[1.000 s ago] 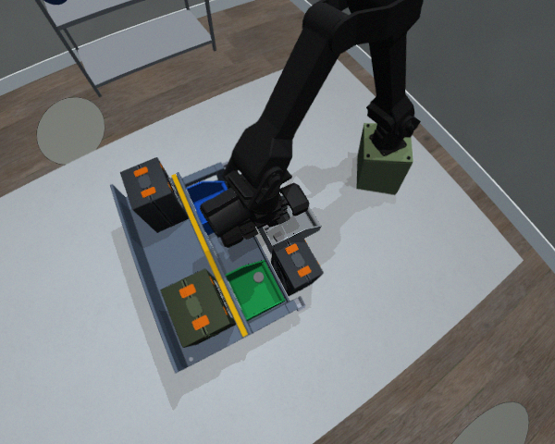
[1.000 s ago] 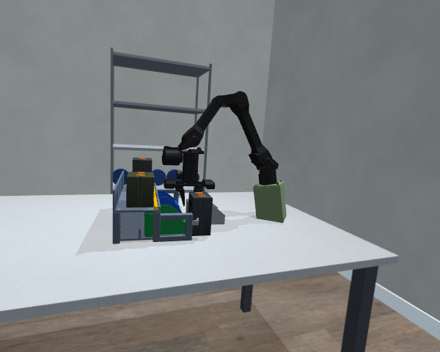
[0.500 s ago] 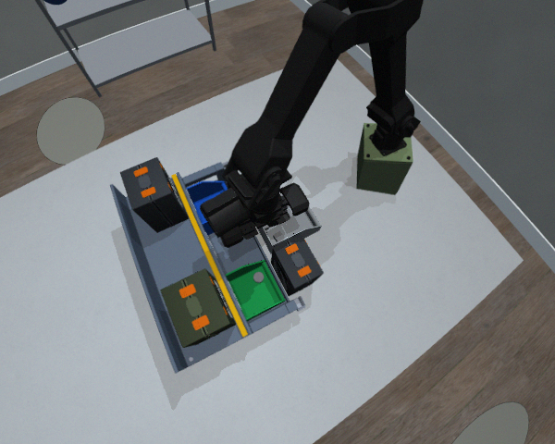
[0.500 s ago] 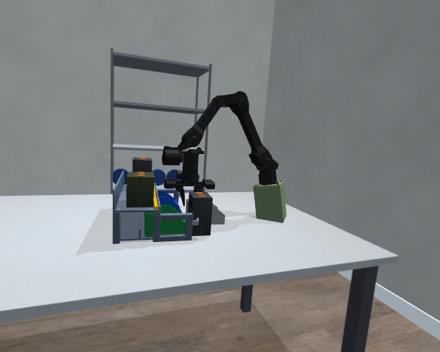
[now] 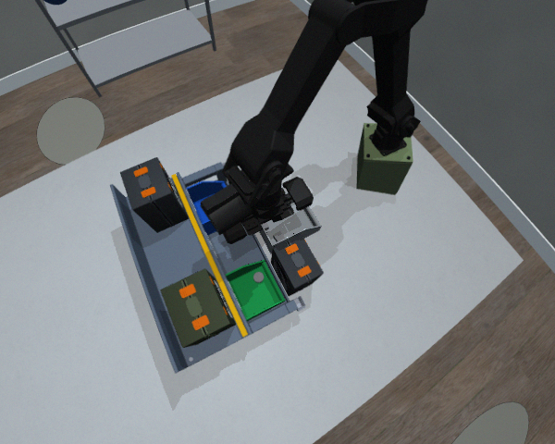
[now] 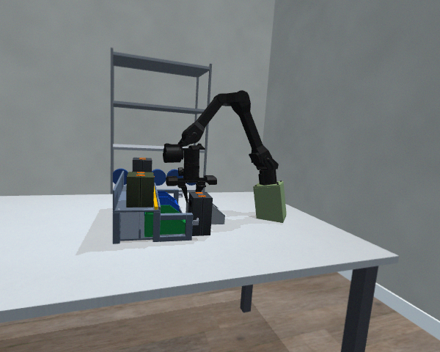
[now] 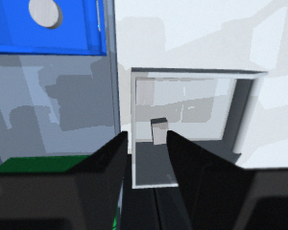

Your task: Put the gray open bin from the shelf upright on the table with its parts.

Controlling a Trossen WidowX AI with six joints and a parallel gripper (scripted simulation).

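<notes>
The gray open bin is 60 mm behind my hand and 70 mm below it. From my hand the other things lie so: yellow rail (140 mm ahead, 10 mm to the left); blue bin (110 mm ahead, 100 mm to the right, 60 mm below); green bin (100 mm ahead, 120 mm to the left, 60 mm below).
</notes>
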